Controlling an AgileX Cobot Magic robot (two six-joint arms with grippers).
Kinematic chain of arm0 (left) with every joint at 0, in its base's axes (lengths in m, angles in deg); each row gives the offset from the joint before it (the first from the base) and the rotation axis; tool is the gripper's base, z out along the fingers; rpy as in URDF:
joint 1: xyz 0 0 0.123 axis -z
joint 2: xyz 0 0 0 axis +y
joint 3: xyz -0.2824 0 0.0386 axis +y
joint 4: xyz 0.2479 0 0.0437 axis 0.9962 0 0.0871
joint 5: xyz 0 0 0 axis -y
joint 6: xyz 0.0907 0 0.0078 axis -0.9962 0 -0.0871
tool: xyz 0 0 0 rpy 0 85 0
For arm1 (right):
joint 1: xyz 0 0 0.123 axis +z
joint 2: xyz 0 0 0 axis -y
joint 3: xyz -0.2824 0 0.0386 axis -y
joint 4: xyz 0.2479 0 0.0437 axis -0.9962 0 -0.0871
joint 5: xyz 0 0 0 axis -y
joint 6: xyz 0.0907 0 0.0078 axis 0.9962 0 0.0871
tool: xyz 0 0 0 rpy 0 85 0
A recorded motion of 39 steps. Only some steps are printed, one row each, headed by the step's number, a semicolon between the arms.
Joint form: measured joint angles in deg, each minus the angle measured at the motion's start. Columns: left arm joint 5, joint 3, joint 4, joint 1, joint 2, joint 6; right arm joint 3, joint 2, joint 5, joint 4, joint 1, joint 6.
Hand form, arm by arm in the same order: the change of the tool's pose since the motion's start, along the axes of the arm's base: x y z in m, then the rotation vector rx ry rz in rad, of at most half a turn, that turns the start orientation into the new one. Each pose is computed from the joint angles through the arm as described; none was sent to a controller.
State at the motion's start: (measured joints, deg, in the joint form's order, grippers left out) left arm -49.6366 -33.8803 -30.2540 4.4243 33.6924 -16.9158; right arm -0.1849 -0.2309 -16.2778 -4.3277 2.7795 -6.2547
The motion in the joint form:
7: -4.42 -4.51 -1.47 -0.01 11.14 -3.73; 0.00 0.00 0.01 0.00 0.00 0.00
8: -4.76 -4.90 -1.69 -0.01 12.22 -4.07; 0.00 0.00 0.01 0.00 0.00 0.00
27: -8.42 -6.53 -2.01 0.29 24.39 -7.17; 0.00 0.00 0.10 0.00 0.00 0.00
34: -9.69 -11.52 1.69 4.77 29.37 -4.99; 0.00 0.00 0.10 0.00 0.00 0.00
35: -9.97 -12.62 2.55 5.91 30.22 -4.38; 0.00 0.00 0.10 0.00 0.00 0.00
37: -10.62 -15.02 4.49 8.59 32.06 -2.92; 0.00 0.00 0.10 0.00 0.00 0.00
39: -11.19 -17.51 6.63 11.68 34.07 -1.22; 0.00 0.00 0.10 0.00 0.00 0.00
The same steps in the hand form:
7: 0.0313 -0.0062 -0.0009 0.0292 0.1536 -0.0830; 0.0000 0.0000 0.0000 0.0000 -0.0002 0.0000
8: 0.0345 -0.0069 -0.0014 0.0297 0.1681 -0.0904; 0.0000 0.0000 0.0000 0.0000 -0.0002 0.0000
27: 0.0663 -0.0123 -0.0267 0.0589 0.3805 -0.1708; 0.0000 0.0000 0.0002 0.0001 -0.0017 -0.0001
34: 0.0824 -0.0243 -0.0205 0.1208 0.4124 -0.2328; 0.0000 0.0000 0.0002 0.0001 -0.0017 -0.0001
35: 0.0851 -0.0276 -0.0186 0.1349 0.4153 -0.2467; 0.0000 0.0000 0.0002 0.0001 -0.0017 -0.0001
37: 0.0905 -0.0358 -0.0145 0.1669 0.4215 -0.2783; 0.0000 0.0000 0.0002 0.0001 -0.0017 -0.0001
39: 0.0958 -0.0459 -0.0110 0.2024 0.4271 -0.3118; 0.0000 0.0000 0.0002 0.0001 -0.0017 -0.0001

